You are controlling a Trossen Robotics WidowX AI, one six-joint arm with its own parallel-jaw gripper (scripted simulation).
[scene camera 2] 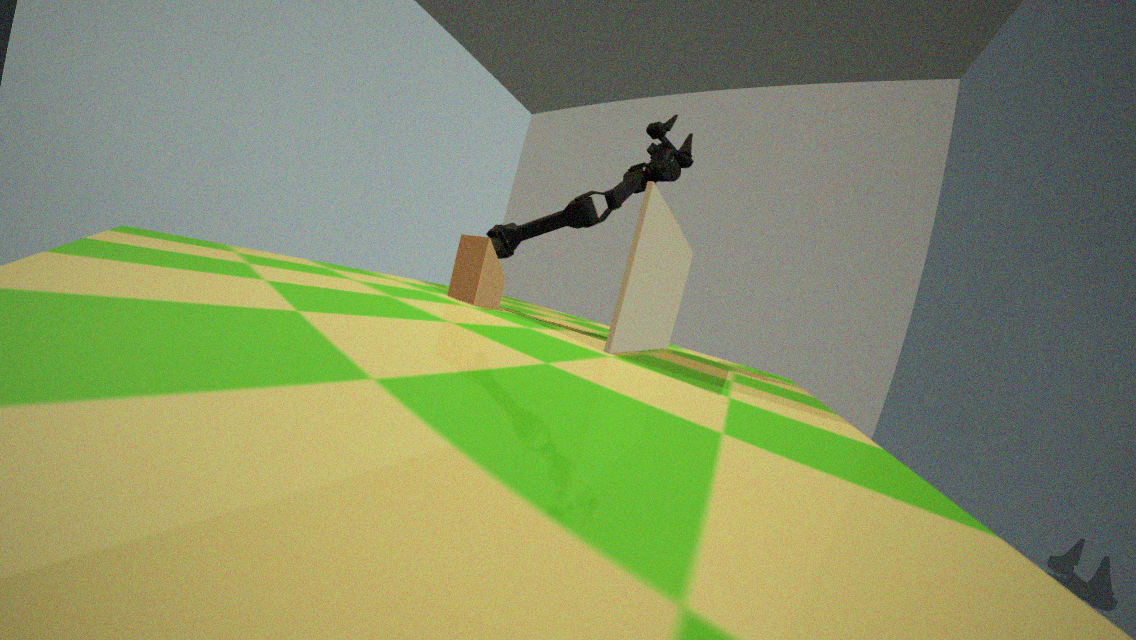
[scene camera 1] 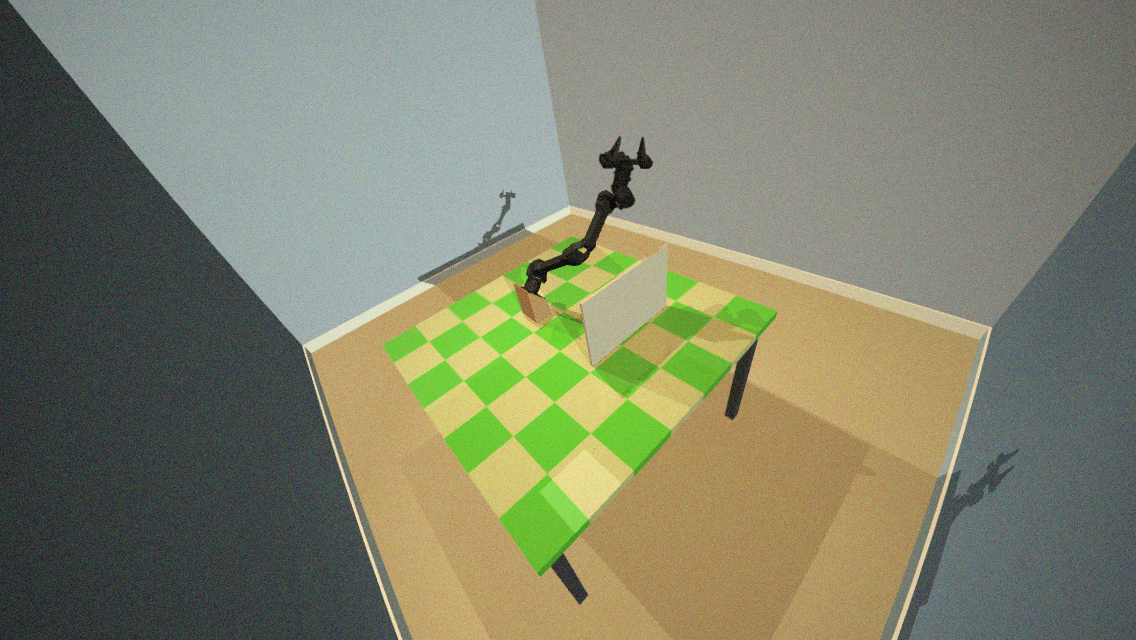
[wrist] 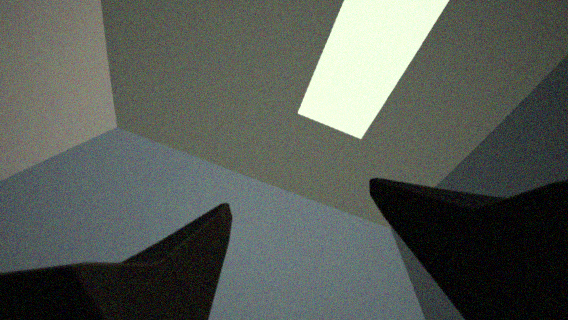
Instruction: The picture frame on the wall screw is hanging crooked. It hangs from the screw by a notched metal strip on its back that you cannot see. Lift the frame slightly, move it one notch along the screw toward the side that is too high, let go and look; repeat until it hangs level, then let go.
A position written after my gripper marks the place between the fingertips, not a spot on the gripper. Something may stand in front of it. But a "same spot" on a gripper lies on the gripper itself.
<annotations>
My gripper shows in scene camera 2, in scene camera 1 and in the wrist view (300,198). The same spot on a wall panel: (scene camera 2: 659,259) is (scene camera 1: 613,306). One and the same spot on my gripper: (scene camera 2: 685,150) is (scene camera 1: 641,157).
</annotations>
